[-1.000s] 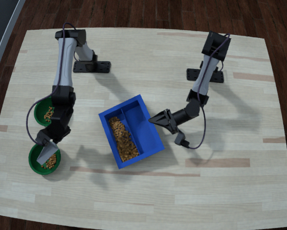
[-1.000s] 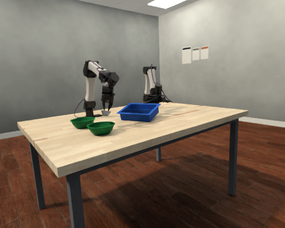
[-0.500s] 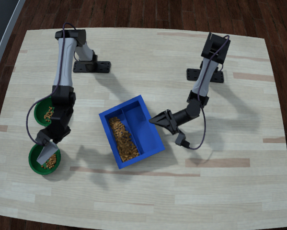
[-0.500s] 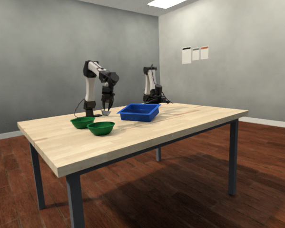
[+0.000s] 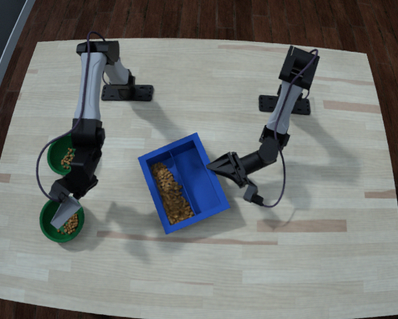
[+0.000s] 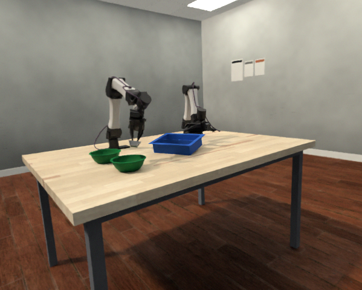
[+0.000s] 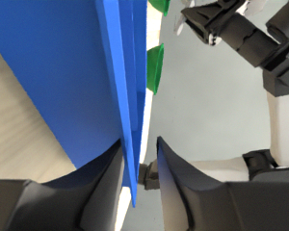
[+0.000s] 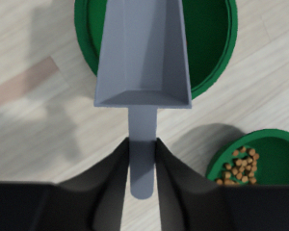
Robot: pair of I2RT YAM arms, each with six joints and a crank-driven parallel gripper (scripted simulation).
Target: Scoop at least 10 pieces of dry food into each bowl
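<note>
The grey scoop lies 4 cm ahead of my right hand and 2 cm to the right of it. Also, from my right hand: blue box 8 cm behind, 31 cm to the left, 5 cm below.
</note>
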